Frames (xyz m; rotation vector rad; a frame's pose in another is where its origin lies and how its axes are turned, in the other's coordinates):
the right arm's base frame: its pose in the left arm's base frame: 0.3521 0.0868 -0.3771 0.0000 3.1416 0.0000
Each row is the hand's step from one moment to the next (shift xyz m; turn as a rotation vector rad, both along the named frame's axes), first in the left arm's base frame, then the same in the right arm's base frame.
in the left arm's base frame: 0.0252 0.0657 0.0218 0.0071 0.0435 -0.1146
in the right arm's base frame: -0.0252 0.0657 -0.0218 -0.0071 0.0435 0.1146
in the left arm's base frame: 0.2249 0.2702 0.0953 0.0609 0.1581 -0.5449
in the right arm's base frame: -0.2249 0.2702 -0.0953 -0.0609 0.1581 0.5449
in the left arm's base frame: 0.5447 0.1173 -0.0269 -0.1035 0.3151 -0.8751
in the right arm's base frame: -0.5447 0.1173 0.0269 0.1035 0.3151 0.8751
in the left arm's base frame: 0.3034 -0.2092 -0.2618 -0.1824 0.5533 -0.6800
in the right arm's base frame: -0.3034 -0.2092 0.2618 0.1824 0.5533 0.6800
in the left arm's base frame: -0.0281 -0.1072 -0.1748 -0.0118 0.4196 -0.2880
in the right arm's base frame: 0.0281 -0.1072 0.1748 0.0118 0.4196 0.2880
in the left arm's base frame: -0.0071 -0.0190 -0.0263 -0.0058 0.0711 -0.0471
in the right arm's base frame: 0.0071 -0.0190 0.0263 0.0058 0.0711 0.0471
